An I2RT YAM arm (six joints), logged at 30 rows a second.
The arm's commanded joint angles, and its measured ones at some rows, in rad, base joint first. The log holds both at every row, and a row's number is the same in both.
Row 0, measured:
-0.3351 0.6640 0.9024 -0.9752 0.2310 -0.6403
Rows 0 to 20, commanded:
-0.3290 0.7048 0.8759 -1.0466 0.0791 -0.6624
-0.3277 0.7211 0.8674 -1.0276 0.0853 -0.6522
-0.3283 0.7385 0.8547 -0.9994 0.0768 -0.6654
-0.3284 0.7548 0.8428 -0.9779 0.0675 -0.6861
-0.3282 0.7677 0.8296 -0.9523 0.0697 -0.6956
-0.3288 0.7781 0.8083 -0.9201 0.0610 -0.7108
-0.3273 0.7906 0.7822 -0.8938 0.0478 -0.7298
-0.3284 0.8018 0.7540 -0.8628 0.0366 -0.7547
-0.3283 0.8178 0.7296 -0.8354 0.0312 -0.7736
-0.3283 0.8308 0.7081 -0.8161 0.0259 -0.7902
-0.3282 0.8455 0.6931 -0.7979 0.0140 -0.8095
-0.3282 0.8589 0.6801 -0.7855 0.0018 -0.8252
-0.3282 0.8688 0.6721 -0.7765 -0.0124 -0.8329
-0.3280 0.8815 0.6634 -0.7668 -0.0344 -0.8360
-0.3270 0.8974 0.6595 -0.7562 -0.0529 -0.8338
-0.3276 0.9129 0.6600 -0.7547 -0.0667 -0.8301
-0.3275 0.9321 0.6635 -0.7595 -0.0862 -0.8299
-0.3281 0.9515 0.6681 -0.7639 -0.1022 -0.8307
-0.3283 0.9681 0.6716 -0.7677 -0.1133 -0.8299
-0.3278 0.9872 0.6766 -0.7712 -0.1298 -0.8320
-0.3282 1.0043 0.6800 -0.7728 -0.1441 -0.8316
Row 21, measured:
-0.3351 0.9733 0.6514 -0.7849 -0.0589 -0.8085
